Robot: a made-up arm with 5 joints. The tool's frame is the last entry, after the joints.
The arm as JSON. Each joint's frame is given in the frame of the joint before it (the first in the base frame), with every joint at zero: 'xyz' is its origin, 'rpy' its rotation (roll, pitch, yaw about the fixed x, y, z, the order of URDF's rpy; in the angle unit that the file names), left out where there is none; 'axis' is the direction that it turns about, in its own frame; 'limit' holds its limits. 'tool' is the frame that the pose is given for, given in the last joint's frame.
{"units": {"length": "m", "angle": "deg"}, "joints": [
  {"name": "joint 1", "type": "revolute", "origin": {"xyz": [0.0, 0.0, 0.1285]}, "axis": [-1.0, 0.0, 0.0], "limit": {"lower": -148.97, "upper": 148.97}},
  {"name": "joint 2", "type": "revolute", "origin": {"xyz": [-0.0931, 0.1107, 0.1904]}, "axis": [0.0, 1.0, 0.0], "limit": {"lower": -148.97, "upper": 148.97}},
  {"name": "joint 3", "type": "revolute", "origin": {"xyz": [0.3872, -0.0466, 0.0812]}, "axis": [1.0, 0.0, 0.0], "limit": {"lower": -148.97, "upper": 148.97}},
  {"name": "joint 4", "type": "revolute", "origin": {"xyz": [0.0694, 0.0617, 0.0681]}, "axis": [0.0, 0.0, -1.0], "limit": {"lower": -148.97, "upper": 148.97}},
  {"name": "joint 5", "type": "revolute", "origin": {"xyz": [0.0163, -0.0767, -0.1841]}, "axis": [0.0, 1.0, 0.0], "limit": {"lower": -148.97, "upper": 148.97}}
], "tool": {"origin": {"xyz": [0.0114, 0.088, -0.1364]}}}
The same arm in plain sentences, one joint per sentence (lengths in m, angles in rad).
The arm has five revolute joints in a row. What follows holds with every joint at zero, and every direction is one of the base frame's.
Joint 1 lies 0.1285 m along +z from the base frame's origin and turns about -x, from -2.6000 to 2.6000 rad.
Joint 2 lies 0.0931 m along -x and 0.1107 m along +y and 0.1904 m along +z from joint 1 and turns about +y, from -2.6000 to 2.6000 rad.
Joint 3 lies 0.3872 m along +x and 0.0466 m along -y and 0.0812 m along +z from joint 2 and turns about +x, from -2.6000 to 2.6000 rad.
Joint 4 lies 0.0694 m along +x and 0.0617 m along +y and 0.0681 m along +z from joint 3 and turns about -z, from -2.6000 to 2.6000 rad.
Joint 5 lies 0.0163 m along +x and 0.0767 m along -y and 0.1841 m along -z from joint 4 and turns about +y, from -2.6000 to 2.6000 rad.
The tool frame, which is the frame that the pose is given for, lies 0.0114 m along +x and 0.0880 m along +y and 0.1364 m along -z from joint 5; its axes are parallel to the base frame's.

